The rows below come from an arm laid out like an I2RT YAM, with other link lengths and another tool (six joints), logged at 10 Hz.
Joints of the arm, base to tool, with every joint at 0 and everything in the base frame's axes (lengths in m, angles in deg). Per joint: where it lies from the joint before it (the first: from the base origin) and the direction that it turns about. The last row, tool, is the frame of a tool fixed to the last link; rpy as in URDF.
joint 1: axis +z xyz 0 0 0.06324
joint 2: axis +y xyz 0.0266 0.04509 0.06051
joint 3: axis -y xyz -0.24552 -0.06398 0
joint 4: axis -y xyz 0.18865 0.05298 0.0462
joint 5: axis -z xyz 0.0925 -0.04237 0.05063
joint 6: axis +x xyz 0.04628 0 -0.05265
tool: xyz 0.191 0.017 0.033 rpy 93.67 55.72 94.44
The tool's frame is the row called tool.
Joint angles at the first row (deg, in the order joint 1, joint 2, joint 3, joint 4, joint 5, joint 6):
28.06 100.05 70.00 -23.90 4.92 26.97
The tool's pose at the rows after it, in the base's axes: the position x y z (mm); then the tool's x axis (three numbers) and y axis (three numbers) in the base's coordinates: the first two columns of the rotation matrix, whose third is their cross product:
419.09 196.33 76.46 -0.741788 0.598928 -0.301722 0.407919 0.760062 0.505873
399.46 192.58 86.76 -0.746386 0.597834 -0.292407 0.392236 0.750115 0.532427
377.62 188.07 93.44 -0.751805 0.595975 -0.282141 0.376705 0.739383 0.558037
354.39 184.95 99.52 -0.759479 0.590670 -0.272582 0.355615 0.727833 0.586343
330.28 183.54 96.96 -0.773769 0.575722 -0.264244 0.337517 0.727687 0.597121
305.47 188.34 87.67 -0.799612 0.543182 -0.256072 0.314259 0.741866 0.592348
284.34 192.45 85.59 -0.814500 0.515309 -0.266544 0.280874 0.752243 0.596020
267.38 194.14 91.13 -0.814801 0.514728 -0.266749 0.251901 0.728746 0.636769
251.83 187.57 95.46 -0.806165 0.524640 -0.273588 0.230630 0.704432 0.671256
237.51 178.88 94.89 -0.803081 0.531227 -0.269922 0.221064 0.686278 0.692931
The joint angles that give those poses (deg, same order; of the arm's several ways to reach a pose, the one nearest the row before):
28.06 94.89 65.88 -23.73 3.79 27.12
28.11 88.82 61.12 -23.71 2.42 27.29
28.21 82.36 55.78 -23.55 1.04 27.54
28.56 75.42 50.48 -23.68 -0.41 27.81
29.68 69.51 45.54 -24.21 -1.14 28.08
32.38 65.29 41.38 -24.87 -1.10 28.52
35.83 60.34 37.94 -25.77 0.19 29.35
38.13 53.41 33.78 -25.70 0.39 31.11
39.69 44.99 29.87 -27.44 1.16 32.54
40.10 37.34 27.20 -30.87 0.96 33.30

